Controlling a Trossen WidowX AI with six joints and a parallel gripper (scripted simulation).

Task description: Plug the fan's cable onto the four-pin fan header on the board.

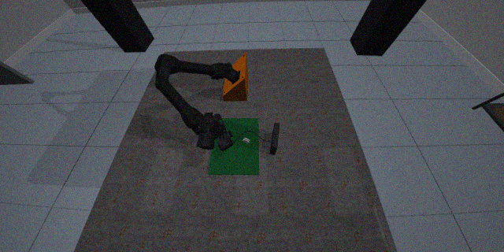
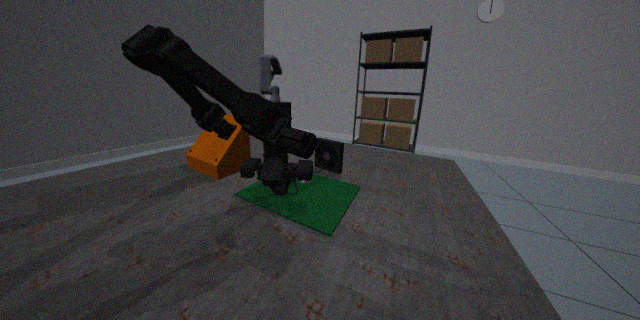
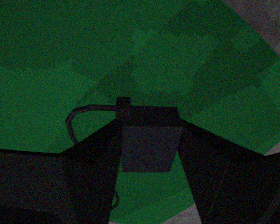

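Now: gripper tip 40 mm short of the green board, 50 mm to the right of it and 20 mm above it. From my gripper tip the other things lie so: white four-pin header (20 mm ahead, 110 mm to the left, 10 mm below); black plug (10 mm to the left); black fan (20 mm ahead, 240 mm to the left, 50 mm above).
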